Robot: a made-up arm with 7 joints. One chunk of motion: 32 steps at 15 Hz.
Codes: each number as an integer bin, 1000 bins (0 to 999) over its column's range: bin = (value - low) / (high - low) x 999, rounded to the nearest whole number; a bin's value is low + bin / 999 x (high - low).
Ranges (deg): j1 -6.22..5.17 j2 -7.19..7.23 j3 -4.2..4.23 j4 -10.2..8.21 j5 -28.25..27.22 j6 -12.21..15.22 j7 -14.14..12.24
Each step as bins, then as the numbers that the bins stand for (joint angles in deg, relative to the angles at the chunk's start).
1 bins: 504 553 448 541 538 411 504
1 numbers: -0.47 0.79 -0.42 -0.23 1.62 -0.92 -0.83
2 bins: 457 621 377 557 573 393 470
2 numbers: -1.01 1.77 -1.02 0.06 3.57 -1.42 -1.73
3 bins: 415 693 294 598 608 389 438
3 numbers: -1.49 2.81 -1.72 0.82 5.51 -1.53 -2.57
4 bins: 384 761 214 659 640 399 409
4 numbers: -1.84 3.79 -2.39 1.94 7.29 -1.25 -3.34
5 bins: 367 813 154 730 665 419 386
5 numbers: -2.04 4.55 -2.90 3.25 8.67 -0.71 -3.95
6 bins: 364 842 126 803 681 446 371
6 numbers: -2.07 4.96 -3.14 4.60 9.56 0.04 -4.34
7 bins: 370 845 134 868 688 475 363
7 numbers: -2.00 5.01 -3.07 5.80 9.95 0.83 -4.55
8 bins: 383 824 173 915 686 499 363
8 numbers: -1.85 4.70 -2.74 6.66 9.84 1.49 -4.55
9 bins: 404 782 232 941 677 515 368
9 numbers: -1.61 4.10 -2.24 7.14 9.34 1.93 -4.42
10 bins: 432 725 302 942 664 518 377
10 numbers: -1.29 3.27 -1.65 7.16 8.62 2.01 -4.18
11 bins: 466 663 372 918 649 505 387
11 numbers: -0.91 2.38 -1.06 6.72 7.79 1.66 -3.92
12 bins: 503 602 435 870 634 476 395
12 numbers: -0.49 1.50 -0.53 5.83 6.95 0.86 -3.71
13 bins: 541 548 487 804 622 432 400
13 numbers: -0.05 0.72 -0.09 4.62 6.29 -0.35 -3.58
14 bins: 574 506 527 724 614 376 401
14 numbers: 0.32 0.11 0.25 3.14 5.84 -1.89 -3.55
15 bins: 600 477 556 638 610 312 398
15 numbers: 0.62 -0.30 0.49 1.56 5.62 -3.64 -3.63
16 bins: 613 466 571 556 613 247 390
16 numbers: 0.77 -0.46 0.62 0.05 5.79 -5.43 -3.84
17 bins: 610 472 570 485 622 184 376
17 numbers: 0.73 -0.38 0.61 -1.26 6.29 -7.16 -4.21
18 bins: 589 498 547 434 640 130 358
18 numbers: 0.50 0.00 0.42 -2.20 7.29 -8.64 -4.69
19 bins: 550 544 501 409 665 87 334
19 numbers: 0.05 0.66 0.03 -2.66 8.67 -9.82 -5.32
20 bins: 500 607 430 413 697 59 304
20 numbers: -0.52 1.57 -0.57 -2.59 10.45 -10.59 -6.11
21 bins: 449 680 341 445 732 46 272
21 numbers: -1.10 2.63 -1.32 -2.00 12.39 -10.95 -6.96
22 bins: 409 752 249 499 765 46 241
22 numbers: -1.56 3.66 -2.10 -1.00 14.23 -10.95 -7.78
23 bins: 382 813 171 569 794 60 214
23 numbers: -1.86 4.55 -2.76 0.29 15.84 -10.56 -8.49
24 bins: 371 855 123 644 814 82 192
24 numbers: -1.99 5.15 -3.16 1.67 16.95 -9.96 -9.07
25 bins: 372 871 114 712 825 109 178
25 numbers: -1.98 5.38 -3.24 2.92 17.56 -9.22 -9.44
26 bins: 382 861 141 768 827 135 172
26 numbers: -1.86 5.24 -3.01 3.95 17.67 -8.50 -9.60
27 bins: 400 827 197 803 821 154 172
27 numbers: -1.66 4.75 -2.54 4.60 17.34 -7.98 -9.60
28 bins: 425 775 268 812 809 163 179
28 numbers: -1.37 4.00 -1.94 4.76 16.67 -7.73 -9.41
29 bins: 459 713 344 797 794 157 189
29 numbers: -0.99 3.10 -1.30 4.49 15.84 -7.90 -9.15
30 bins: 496 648 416 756 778 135 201
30 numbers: -0.56 2.16 -0.69 3.73 14.95 -8.50 -8.83
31 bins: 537 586 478 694 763 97 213
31 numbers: -0.10 1.27 -0.17 2.59 14.12 -9.55 -8.52
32 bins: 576 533 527 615 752 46 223
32 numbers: 0.35 0.50 0.25 1.13 13.51 -10.95 -8.25
